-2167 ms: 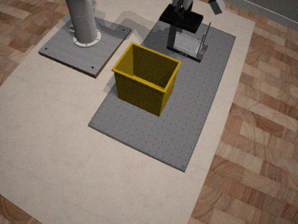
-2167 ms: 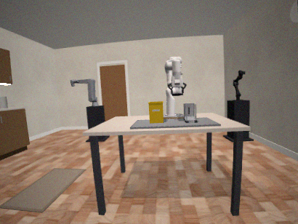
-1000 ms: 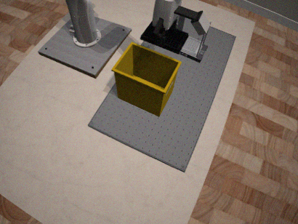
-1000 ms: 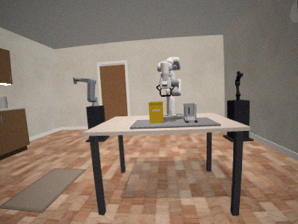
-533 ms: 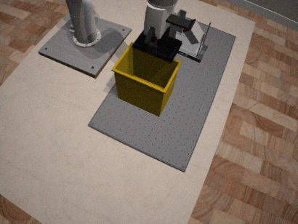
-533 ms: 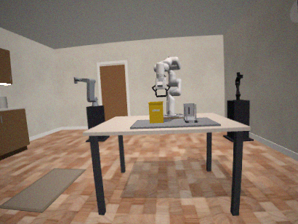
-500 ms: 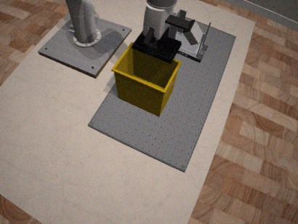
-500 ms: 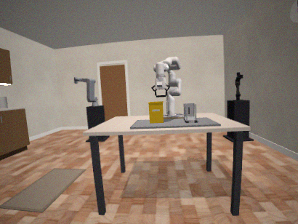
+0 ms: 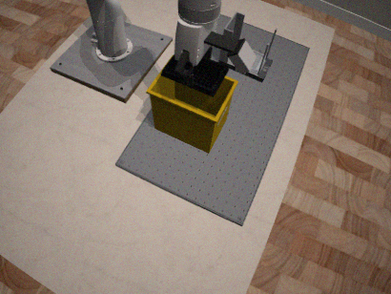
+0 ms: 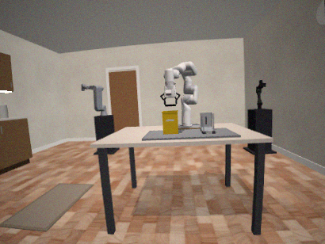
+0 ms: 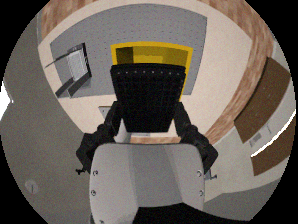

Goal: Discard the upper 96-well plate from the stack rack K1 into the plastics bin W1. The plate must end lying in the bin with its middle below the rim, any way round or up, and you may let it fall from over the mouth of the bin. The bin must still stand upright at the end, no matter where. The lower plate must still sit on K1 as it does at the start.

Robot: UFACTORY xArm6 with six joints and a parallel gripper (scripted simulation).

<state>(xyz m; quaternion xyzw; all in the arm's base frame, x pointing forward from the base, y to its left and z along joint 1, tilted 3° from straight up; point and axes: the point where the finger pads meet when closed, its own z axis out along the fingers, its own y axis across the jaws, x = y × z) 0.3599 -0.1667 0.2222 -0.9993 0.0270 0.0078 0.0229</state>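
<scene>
The yellow plastics bin W1 is 10 mm to the right of my hand and 150 mm below it. Round my hand: pale plate: 60 mm ahead, 290 mm to the left, 210 mm below; then black 96-well plate: 10 mm below.
</scene>
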